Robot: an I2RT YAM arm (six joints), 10 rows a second.
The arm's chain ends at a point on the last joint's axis. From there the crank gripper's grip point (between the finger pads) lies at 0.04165 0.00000 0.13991 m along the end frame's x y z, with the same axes.
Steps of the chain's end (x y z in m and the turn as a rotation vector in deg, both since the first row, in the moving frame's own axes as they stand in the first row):
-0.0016, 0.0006, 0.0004, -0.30, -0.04, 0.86
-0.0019, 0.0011, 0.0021, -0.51, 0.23, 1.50
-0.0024, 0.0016, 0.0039, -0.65, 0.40, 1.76
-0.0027, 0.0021, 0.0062, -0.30, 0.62, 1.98
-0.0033, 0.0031, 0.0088, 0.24, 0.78, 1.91
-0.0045, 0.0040, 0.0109, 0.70, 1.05, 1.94
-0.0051, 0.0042, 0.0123, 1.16, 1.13, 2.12
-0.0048, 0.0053, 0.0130, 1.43, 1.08, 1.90
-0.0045, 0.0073, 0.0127, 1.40, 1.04, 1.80
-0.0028, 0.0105, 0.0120, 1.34, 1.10, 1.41
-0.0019, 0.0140, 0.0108, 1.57, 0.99, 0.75
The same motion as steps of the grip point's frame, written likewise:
-0.0017, 0.0020, 0.0004, -0.30, -0.04, 0.86
-0.0014, 0.0034, 0.0019, -0.51, 0.23, 1.50
-0.0015, 0.0045, 0.0036, -0.65, 0.40, 1.76
-0.0012, 0.0043, 0.0057, -0.30, 0.62, 1.98
-0.0014, 0.0039, 0.0082, 0.24, 0.78, 1.91
-0.0019, 0.0037, 0.0101, 0.70, 1.05, 1.94
-0.0023, 0.0030, 0.0114, 1.16, 1.13, 2.12
-0.0021, 0.0032, 0.0122, 1.43, 1.08, 1.90
-0.0019, 0.0052, 0.0119, 1.40, 1.04, 1.80
-0.0001, 0.0083, 0.0111, 1.34, 1.10, 1.41
0.0005, 0.0107, 0.0100, 1.57, 0.99, 0.75

